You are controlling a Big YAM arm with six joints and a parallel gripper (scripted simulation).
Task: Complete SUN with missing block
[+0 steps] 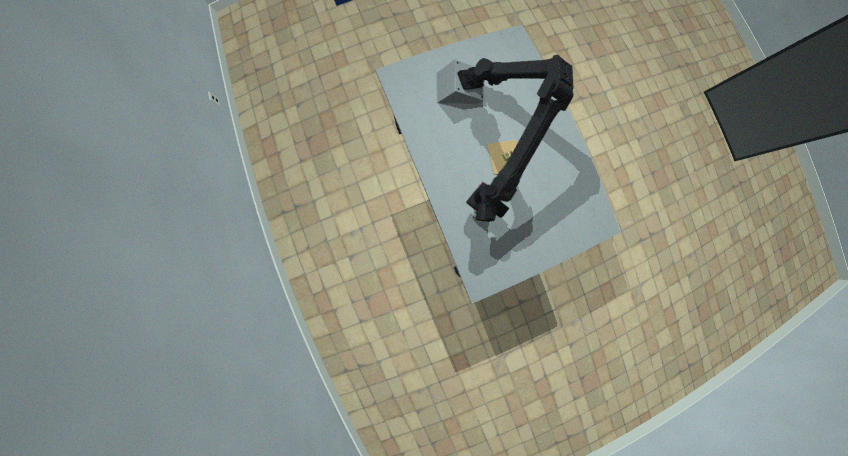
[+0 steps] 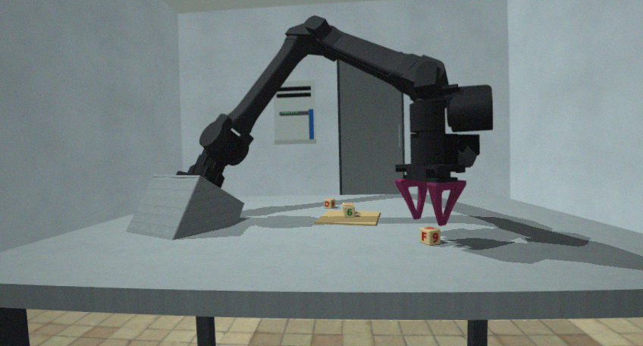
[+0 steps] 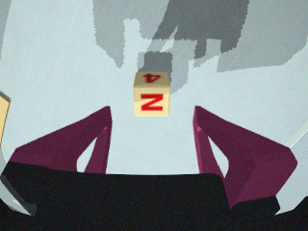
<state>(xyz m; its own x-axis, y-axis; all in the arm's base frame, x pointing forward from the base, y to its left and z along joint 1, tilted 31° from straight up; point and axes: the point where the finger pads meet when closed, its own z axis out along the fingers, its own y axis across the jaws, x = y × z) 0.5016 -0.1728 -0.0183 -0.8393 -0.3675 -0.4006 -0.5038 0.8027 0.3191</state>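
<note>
My hand is 30 mm above the wooden block. Also, from my hand: mat 200 mm to the left, 140 mm behind, 40 mm below.
</note>
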